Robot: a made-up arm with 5 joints.
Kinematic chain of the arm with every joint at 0, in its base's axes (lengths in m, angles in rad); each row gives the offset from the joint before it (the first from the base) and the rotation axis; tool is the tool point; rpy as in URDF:
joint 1: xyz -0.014 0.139 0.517 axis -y
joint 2: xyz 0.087 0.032 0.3 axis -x
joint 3: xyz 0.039 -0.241 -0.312 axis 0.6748 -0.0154 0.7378
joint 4: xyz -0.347 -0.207 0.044 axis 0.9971 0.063 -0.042
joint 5: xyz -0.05 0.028 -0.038 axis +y
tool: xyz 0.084 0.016 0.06 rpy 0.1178 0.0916 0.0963
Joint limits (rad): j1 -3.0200..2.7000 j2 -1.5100..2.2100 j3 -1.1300..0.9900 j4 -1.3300..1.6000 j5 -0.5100..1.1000
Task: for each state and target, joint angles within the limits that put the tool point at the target. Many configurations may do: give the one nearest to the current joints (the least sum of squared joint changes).
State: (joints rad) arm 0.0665 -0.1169 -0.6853 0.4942 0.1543
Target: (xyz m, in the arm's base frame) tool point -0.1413 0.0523 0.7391
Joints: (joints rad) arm -0.5682 -0.0079 -0.8941 0.6267 -0.2552
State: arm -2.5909 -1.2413 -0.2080 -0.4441 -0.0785
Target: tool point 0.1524 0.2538 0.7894
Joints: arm -3.0200 -1.0885 0.2579 -1.3128 -0.5100
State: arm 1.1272 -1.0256 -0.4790 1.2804 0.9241
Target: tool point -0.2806 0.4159 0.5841
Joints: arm 0.7661 -1.5100 -1.0713 1.5953 1.0953
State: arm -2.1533 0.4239 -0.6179 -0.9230 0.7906
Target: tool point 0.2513 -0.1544 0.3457
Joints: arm -2.9359 0.6697 -0.8845 -0.8943 0.5804
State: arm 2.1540 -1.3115 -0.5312 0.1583 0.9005
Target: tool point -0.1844 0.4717 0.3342
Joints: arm 1.6306 -1.5100 -1.1300 0.4177 0.9067
